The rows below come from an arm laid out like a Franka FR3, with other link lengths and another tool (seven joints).
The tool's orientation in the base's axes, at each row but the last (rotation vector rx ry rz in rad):
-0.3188, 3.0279, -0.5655
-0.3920, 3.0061, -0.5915
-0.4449, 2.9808, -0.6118
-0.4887, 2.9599, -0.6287
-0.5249, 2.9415, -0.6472
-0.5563, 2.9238, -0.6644
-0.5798, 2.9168, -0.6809
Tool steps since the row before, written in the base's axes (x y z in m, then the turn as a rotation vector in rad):
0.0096, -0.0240, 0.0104, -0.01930, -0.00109, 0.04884
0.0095, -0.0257, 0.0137, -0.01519, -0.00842, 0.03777
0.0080, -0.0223, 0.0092, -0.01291, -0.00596, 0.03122
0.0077, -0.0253, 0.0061, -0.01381, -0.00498, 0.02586
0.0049, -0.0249, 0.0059, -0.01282, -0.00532, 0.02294
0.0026, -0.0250, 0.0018, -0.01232, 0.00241, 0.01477
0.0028, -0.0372, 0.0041, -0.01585, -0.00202, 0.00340
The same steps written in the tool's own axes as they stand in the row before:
-0.0044, -0.0275, -0.0005, 0.01879, -0.01493, -0.04672
-0.0026, -0.0304, -0.0023, 0.01674, -0.01826, -0.03339
-0.0012, -0.0254, 0.0009, 0.01388, -0.01412, -0.02802
0.0008, -0.0266, 0.0052, 0.01446, -0.01082, -0.02362
0.0040, -0.0252, 0.0052, 0.01367, -0.01019, -0.02069
0.0068, -0.0226, 0.0088, 0.01043, -0.00033, -0.01634
0.0116, -0.0336, 0.0120, 0.01541, 0.00225, -0.00494

